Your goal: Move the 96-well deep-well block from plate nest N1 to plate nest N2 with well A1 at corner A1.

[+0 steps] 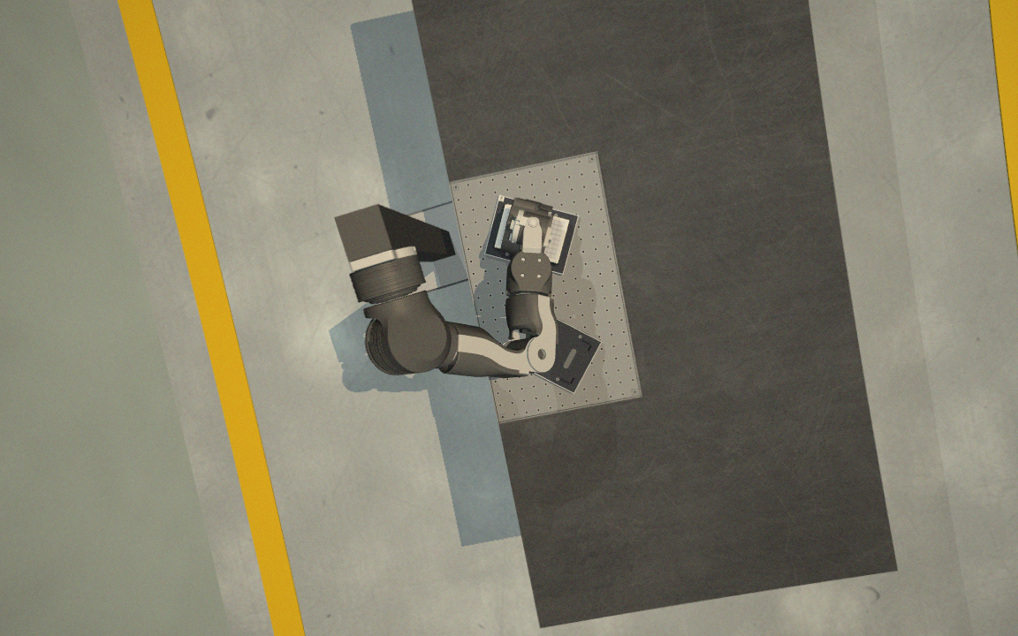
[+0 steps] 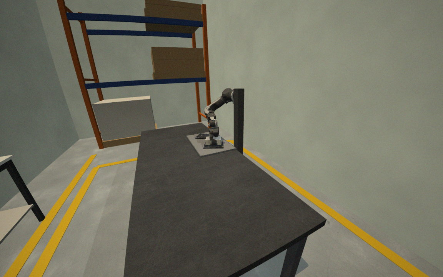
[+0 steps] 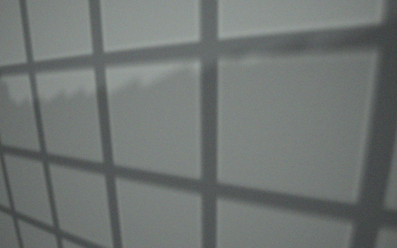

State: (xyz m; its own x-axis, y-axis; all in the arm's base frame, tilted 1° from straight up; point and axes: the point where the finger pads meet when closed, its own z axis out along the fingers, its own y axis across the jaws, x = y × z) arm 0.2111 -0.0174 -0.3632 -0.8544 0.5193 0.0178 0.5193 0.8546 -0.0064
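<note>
My hand is 20 mm below the cream 96-well deep-well block. Also, from my hand: A1 corner mark 140 mm to the right, 40 mm behind, 20 mm below.
</note>
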